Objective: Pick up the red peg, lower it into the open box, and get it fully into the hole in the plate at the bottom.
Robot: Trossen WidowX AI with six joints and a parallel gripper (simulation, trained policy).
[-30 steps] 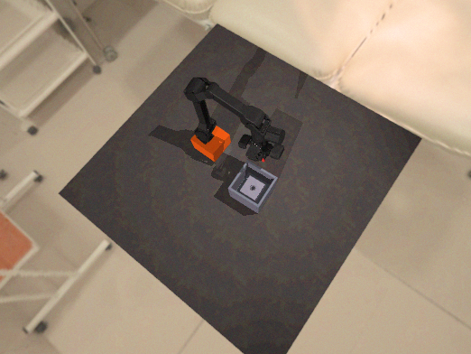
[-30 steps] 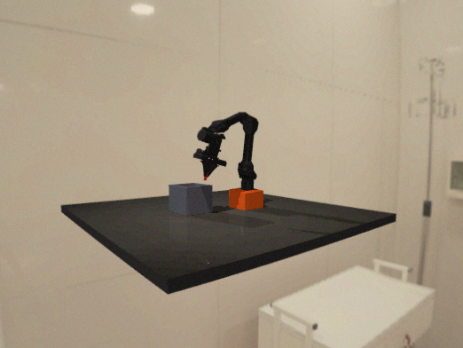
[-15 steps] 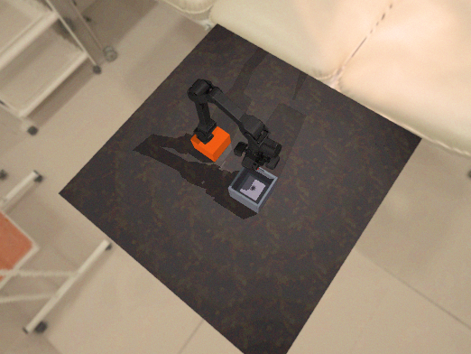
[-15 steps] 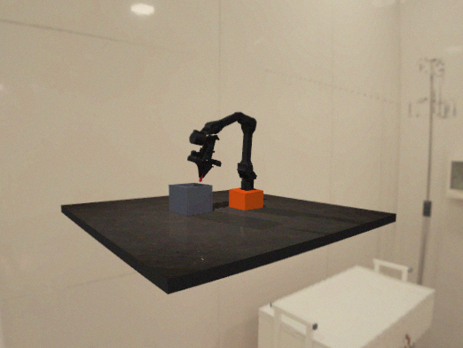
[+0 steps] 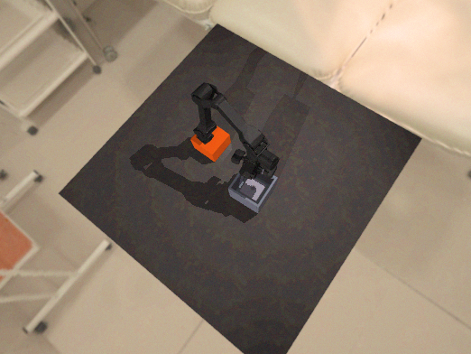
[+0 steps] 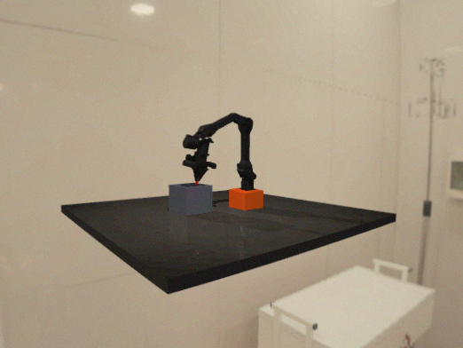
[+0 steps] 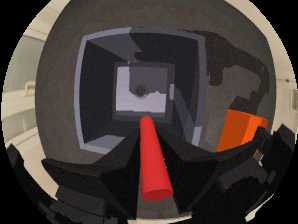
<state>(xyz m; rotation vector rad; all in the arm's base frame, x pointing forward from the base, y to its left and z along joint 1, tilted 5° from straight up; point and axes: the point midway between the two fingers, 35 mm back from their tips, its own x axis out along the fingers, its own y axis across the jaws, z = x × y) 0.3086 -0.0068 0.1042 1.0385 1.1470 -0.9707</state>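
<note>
My gripper tip is now 110 mm above the plate, 30 mm to the left of it and 20 mm short of it. Round my gripper tip: red peg 20 mm above.
</note>
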